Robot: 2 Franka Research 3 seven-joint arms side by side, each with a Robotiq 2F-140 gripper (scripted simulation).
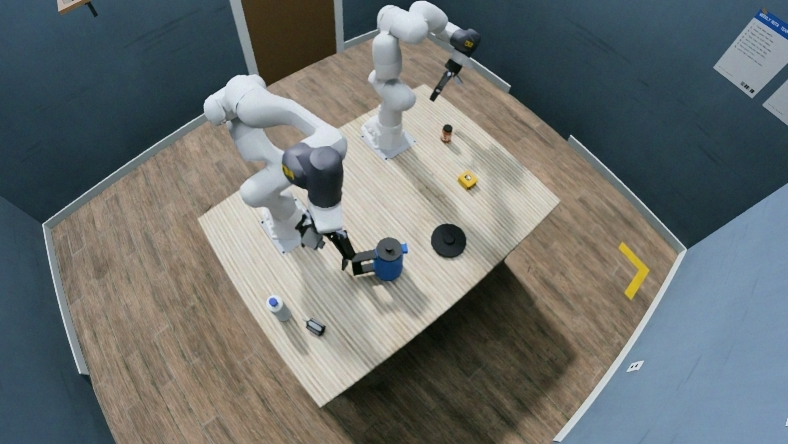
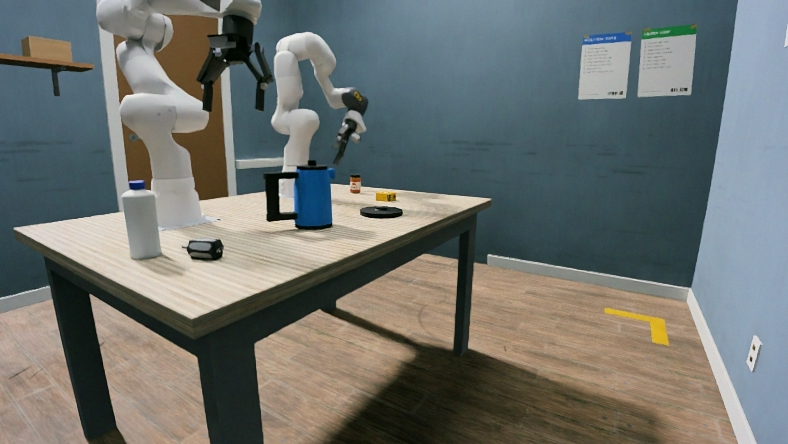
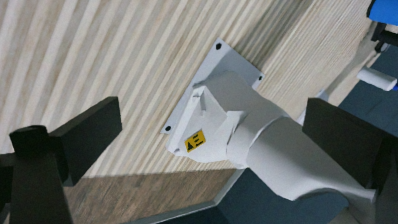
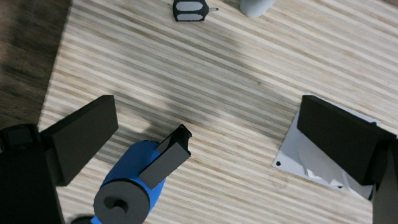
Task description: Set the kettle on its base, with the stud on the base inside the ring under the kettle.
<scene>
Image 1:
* right gripper: 324, 255
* round black base: 448, 240
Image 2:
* right gripper: 232, 110
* blue kettle: 312, 188
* white bottle: 139, 205
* small dark object: 199, 248
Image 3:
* left gripper: 212, 114
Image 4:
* right gripper: 208, 111
</scene>
